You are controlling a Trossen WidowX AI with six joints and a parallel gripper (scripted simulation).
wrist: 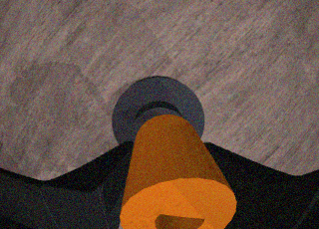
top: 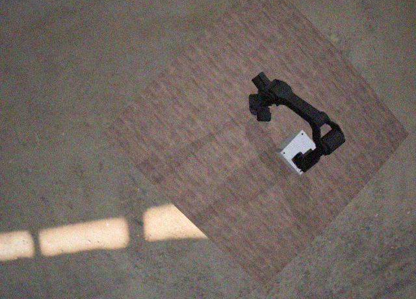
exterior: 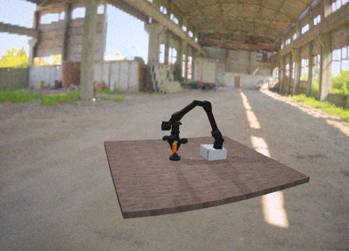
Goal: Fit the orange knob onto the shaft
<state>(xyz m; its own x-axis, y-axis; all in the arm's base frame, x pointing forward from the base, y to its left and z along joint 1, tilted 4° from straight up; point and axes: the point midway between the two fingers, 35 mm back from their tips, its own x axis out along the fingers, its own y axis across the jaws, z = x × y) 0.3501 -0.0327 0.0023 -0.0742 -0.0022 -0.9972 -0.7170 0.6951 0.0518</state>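
Right now the dark round pedestal is 4 cm below my gripper tip and 1 cm behind it. Round my gripper tip: orange knob 2 cm above.
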